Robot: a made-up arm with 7 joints. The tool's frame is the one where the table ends. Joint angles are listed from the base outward.
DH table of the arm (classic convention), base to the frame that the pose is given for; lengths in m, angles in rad. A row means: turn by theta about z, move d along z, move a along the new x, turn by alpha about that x. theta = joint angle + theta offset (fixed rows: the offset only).
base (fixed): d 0  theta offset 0  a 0  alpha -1.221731
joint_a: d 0  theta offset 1.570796  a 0  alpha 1.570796
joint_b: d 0  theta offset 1.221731  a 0  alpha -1.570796
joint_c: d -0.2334  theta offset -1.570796  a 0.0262  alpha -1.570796
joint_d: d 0  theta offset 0  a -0.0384  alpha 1.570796
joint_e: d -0.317  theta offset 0  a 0  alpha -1.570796
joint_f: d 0  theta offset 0  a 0  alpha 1.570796
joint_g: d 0  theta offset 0  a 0  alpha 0
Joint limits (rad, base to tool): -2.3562..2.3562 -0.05..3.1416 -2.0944..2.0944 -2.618..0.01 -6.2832..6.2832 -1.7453..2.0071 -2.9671..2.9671
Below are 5 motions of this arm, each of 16 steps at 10 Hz.
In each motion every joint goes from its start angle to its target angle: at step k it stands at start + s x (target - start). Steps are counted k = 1, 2, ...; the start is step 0. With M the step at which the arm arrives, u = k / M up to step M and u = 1 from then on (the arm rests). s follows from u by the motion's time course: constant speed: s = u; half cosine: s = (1 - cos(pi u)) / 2; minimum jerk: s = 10 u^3 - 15 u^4 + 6 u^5.
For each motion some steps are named. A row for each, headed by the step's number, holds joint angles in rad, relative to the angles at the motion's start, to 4 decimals.
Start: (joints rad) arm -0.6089 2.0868 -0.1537 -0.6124 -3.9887 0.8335 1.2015
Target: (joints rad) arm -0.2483 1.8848 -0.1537 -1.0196 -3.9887 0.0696 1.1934
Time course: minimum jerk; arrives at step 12
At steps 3, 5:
3: 0.0373 -0.0209 0.0000 -0.0422 0.0000 -0.0791 -0.0008
5: 0.1250 -0.0700 0.0000 -0.1411 0.0000 -0.2648 -0.0028

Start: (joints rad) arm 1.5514 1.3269 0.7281 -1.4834 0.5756 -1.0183 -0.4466
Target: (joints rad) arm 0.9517 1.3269 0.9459 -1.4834 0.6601 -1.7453 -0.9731
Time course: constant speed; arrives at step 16
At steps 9, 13, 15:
9: -0.3373 0.0000 0.1225 0.0000 0.0475 -0.4089 -0.2962
13: -0.4873 0.0000 0.1770 0.0000 0.0687 -0.5907 -0.4278
15: -0.5622 0.0000 0.2042 0.0000 0.0792 -0.6816 -0.4936

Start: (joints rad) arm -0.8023 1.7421 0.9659 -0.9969 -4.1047 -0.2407 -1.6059
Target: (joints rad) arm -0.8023 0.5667 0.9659 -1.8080 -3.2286 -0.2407 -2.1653
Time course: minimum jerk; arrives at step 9
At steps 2, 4, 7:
2: 0.0000 -0.0898 0.0000 -0.0620 0.0669 0.0000 -0.0427
4: 0.0000 -0.4663 0.0000 -0.3218 0.3475 0.0000 -0.2219
7: 0.0000 -1.0856 0.0000 -0.7491 0.8092 0.0000 -0.5167

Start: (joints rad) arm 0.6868 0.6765 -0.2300 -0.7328 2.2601 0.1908 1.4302
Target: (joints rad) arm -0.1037 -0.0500 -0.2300 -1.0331 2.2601 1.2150 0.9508
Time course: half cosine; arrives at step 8
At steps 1, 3, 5, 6, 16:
1: -0.0301 -0.0277 0.0000 -0.0114 0.0000 0.0390 -0.0182
3: -0.2440 -0.2242 0.0000 -0.0927 0.0000 0.3161 -0.1480
5: -0.5465 -0.5023 0.0000 -0.2076 0.0000 0.7081 -0.3314
6: -0.6747 -0.6201 0.0000 -0.2563 0.0000 0.8742 -0.4092
16: -0.7905 -0.7265 0.0000 -0.3003 0.0000 1.0242 -0.4794

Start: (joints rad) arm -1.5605 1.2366 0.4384 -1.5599 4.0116 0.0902 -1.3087
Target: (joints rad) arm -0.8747 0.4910 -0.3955 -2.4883 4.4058 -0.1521 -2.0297
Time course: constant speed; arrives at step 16
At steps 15, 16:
15: 0.6429 -0.6990 -0.7818 -0.8704 0.3696 -0.2272 -0.6759
16: 0.6858 -0.7456 -0.8339 -0.9284 0.3942 -0.2423 -0.7210

